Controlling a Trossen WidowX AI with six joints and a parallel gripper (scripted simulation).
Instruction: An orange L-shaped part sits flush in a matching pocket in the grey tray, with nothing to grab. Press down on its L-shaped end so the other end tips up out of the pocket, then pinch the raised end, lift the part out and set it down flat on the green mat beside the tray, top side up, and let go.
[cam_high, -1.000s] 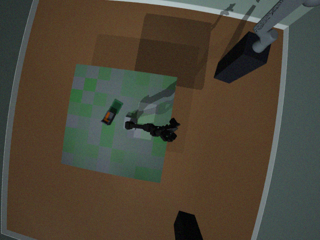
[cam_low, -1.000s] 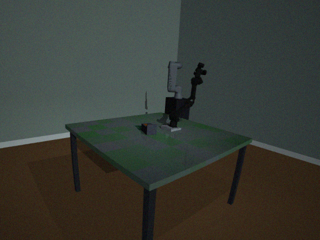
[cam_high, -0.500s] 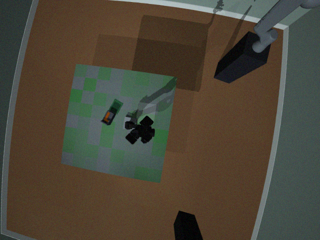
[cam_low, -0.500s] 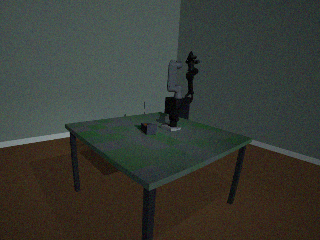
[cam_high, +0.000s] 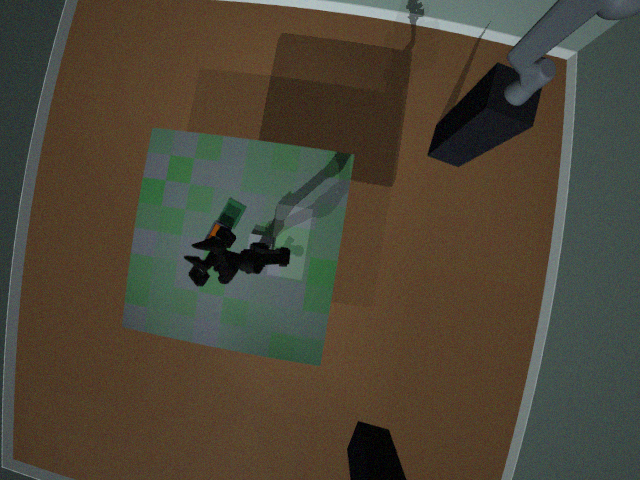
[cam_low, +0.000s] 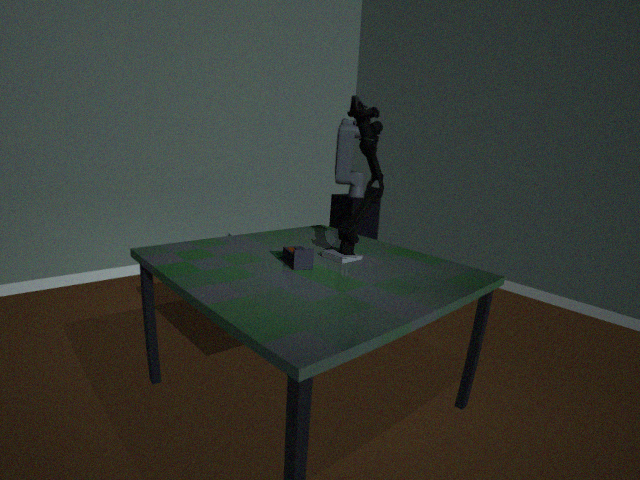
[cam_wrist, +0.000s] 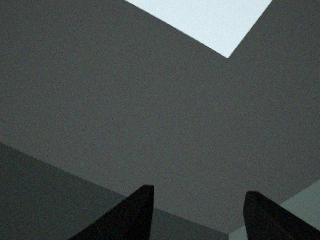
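Right now my gripper tip is 730 mm above the orange L-shaped part, 270 mm short of it and 30 mm to the right of it.
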